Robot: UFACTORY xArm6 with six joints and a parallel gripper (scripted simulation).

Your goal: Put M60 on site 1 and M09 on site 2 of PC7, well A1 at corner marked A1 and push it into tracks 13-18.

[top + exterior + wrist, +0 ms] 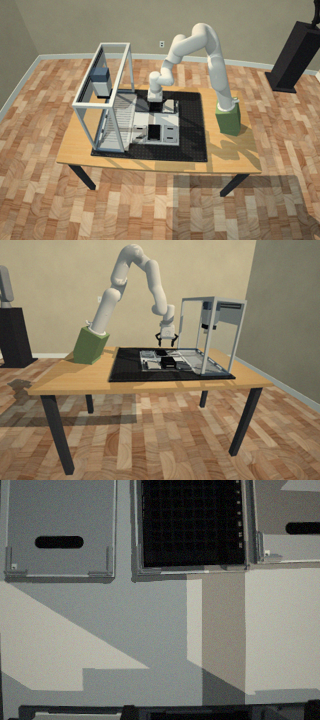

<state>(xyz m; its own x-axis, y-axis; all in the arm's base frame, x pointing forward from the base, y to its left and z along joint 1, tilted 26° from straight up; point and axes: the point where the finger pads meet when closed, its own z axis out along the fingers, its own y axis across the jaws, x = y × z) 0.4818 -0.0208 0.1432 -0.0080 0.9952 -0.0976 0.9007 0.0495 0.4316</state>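
Right now my hand is 10 mm past the apron, 40 mm to the right of it and 130 mm above it. Also, from my hand: black 96-well plate: 160 mm to the left, 110 mm below; then carrier PC7: 100 mm to the right, 110 mm below; then nest S1: 120 mm behind, 160 mm to the left, 120 mm below.
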